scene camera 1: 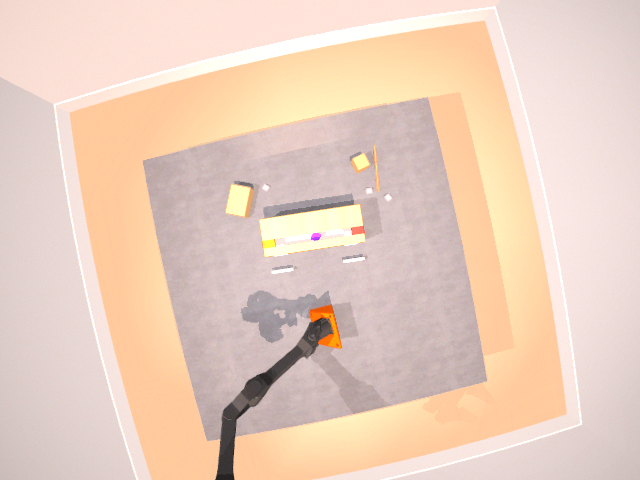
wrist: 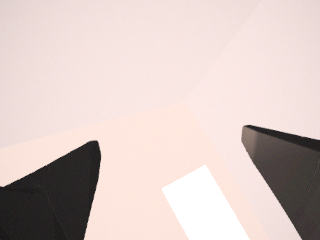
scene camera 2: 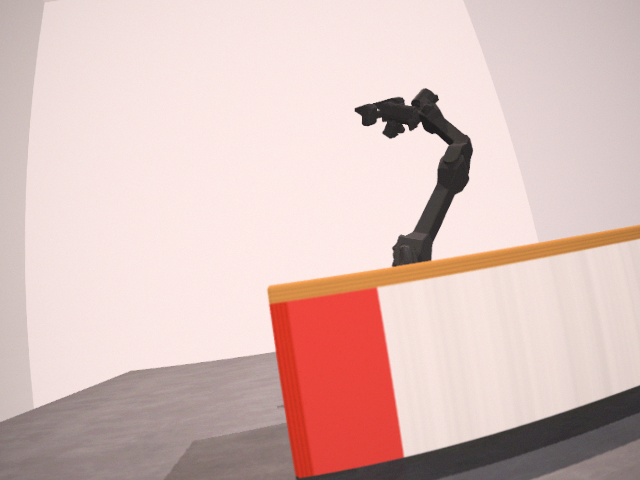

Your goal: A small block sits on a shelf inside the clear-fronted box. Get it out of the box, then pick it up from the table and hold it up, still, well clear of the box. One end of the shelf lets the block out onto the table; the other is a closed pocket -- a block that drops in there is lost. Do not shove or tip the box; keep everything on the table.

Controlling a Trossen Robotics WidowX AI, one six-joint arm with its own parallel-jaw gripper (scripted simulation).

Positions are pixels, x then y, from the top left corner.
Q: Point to a clear-fronted box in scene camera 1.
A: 281, 235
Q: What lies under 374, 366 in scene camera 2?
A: A clear-fronted box.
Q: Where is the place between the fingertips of the gripper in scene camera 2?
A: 363, 107
